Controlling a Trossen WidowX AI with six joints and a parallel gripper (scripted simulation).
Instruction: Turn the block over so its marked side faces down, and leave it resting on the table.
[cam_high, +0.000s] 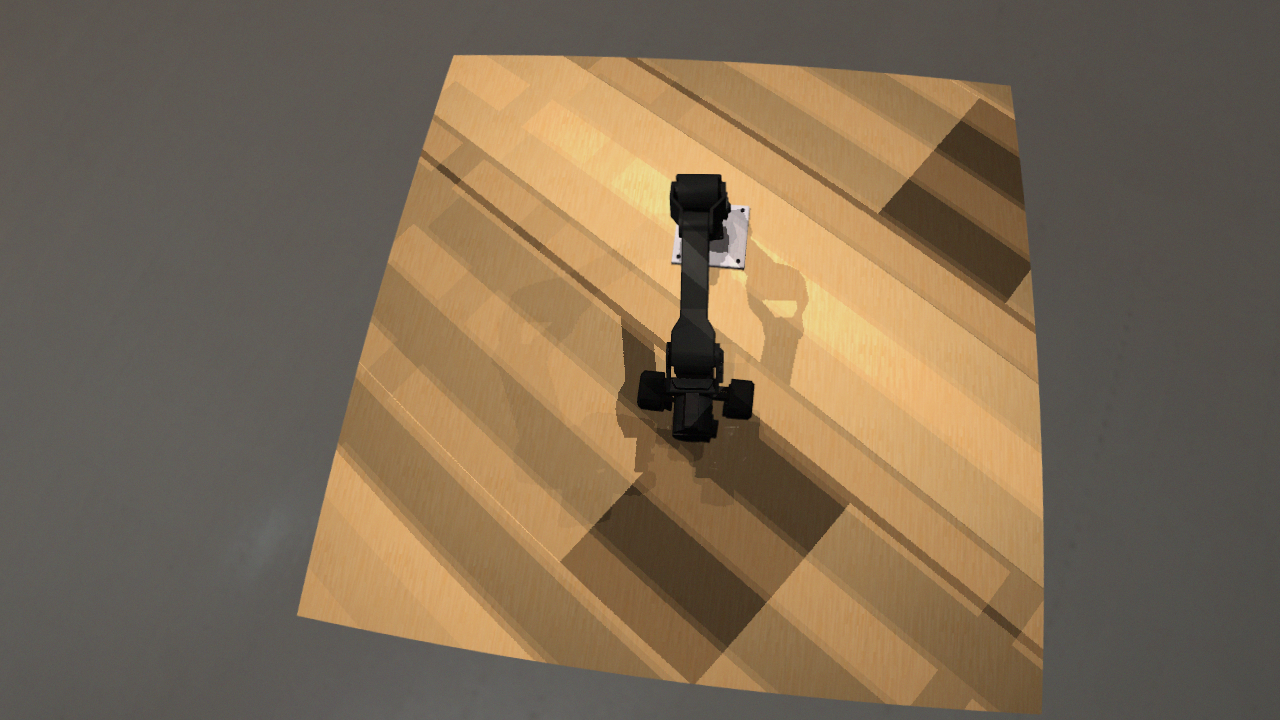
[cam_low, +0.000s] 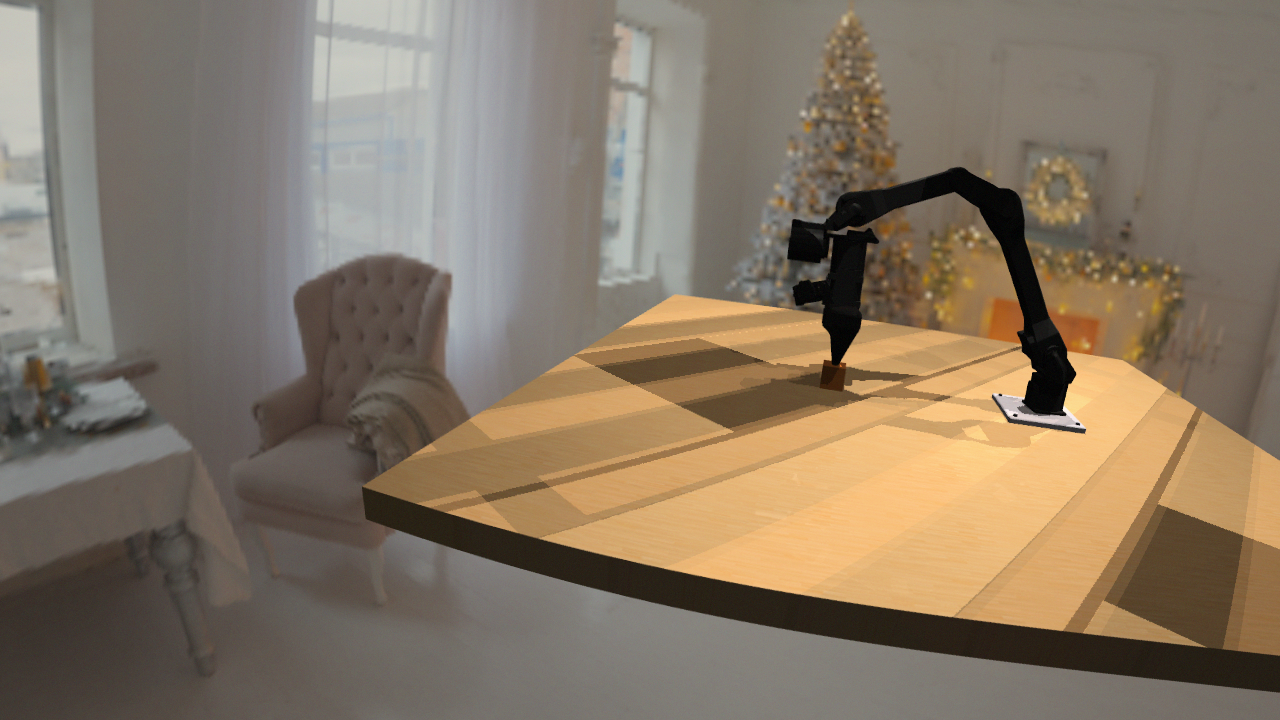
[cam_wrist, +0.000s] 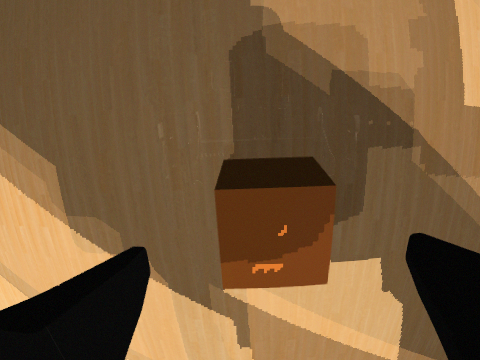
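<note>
The block is 1 cm behind my gripper tip and 3 cm below it.
</note>
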